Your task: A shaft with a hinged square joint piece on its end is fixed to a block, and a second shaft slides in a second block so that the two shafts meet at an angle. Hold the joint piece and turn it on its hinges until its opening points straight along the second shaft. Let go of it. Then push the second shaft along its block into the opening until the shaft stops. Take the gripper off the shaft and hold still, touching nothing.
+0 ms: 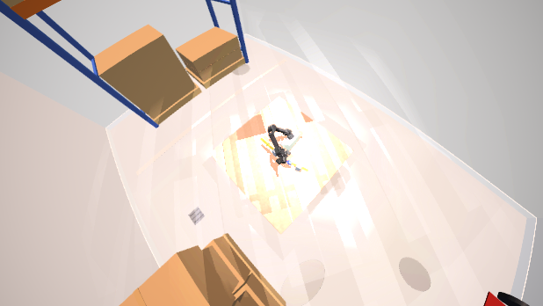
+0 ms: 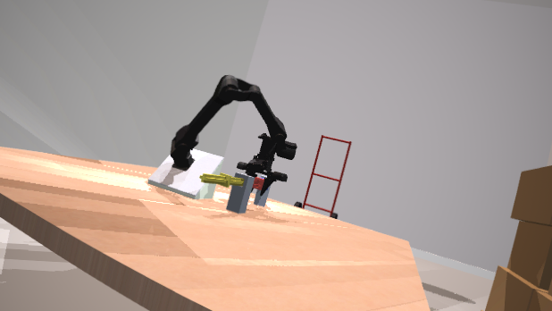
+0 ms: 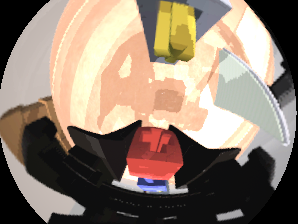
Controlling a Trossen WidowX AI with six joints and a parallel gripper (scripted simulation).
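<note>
The red joint piece lies 40 mm above my gripper tip and 20 mm to the left of it.
</note>
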